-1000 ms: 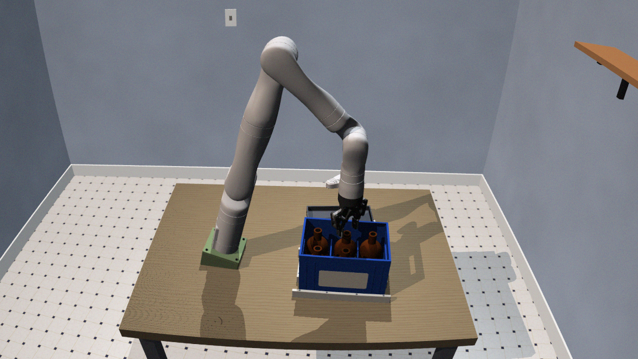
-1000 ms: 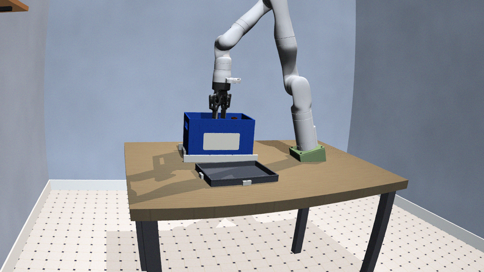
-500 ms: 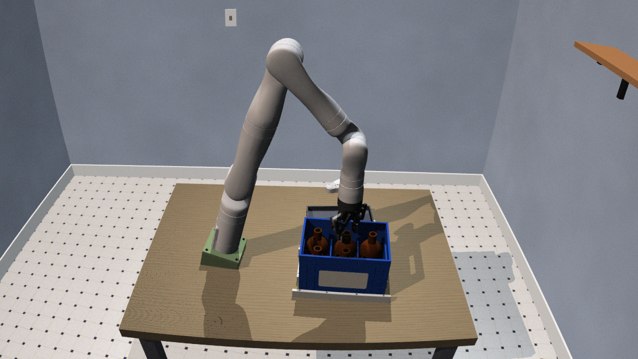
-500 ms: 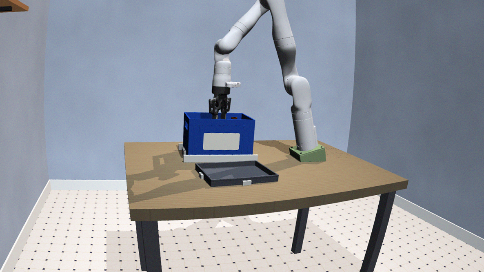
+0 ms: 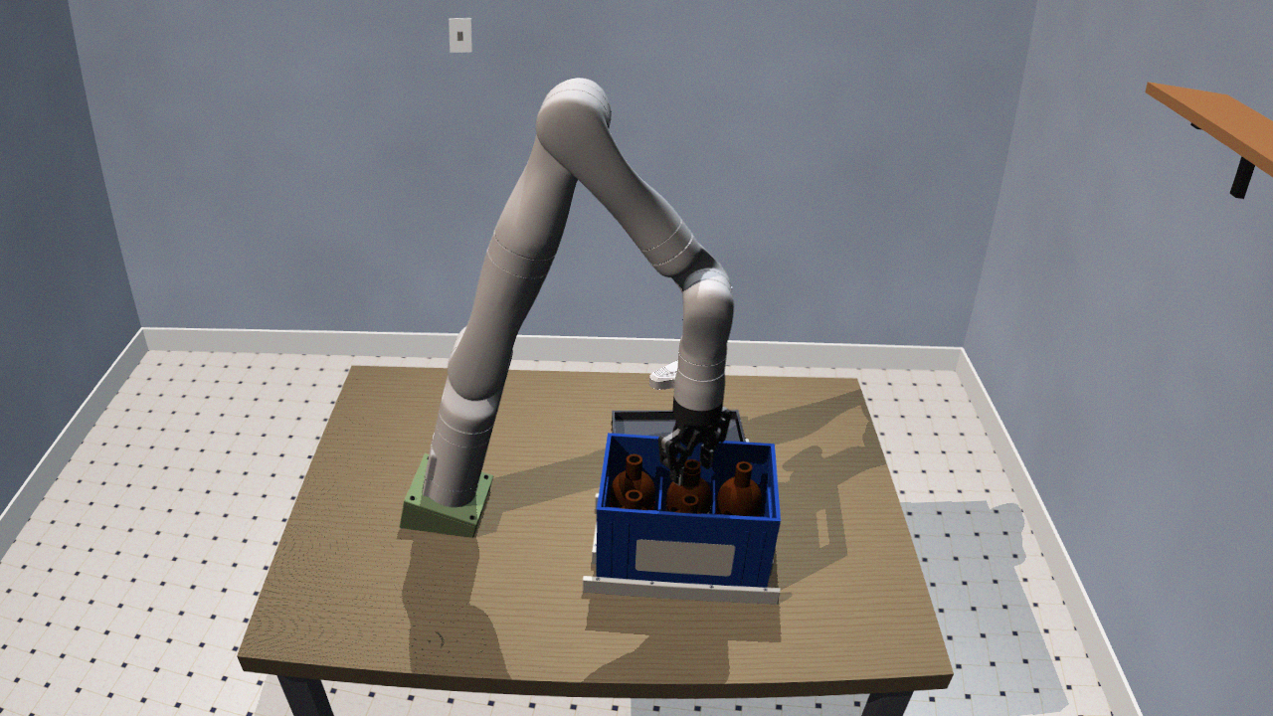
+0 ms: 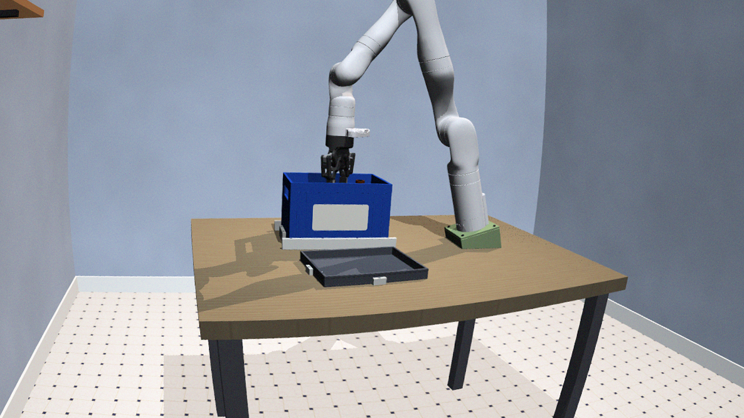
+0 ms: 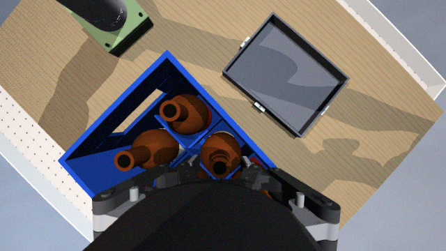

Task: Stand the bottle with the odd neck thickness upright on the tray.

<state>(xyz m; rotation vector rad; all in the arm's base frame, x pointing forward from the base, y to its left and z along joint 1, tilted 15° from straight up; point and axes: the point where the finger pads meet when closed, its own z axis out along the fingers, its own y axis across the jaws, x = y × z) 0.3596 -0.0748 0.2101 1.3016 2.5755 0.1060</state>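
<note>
Now: the blue crate 7 cm below my hand, 4 cm to the right of it and 1 cm behind it. Also, from my hand: dark grey tray (23 cm to the left, 14 cm below, 2 cm ahead).
</note>
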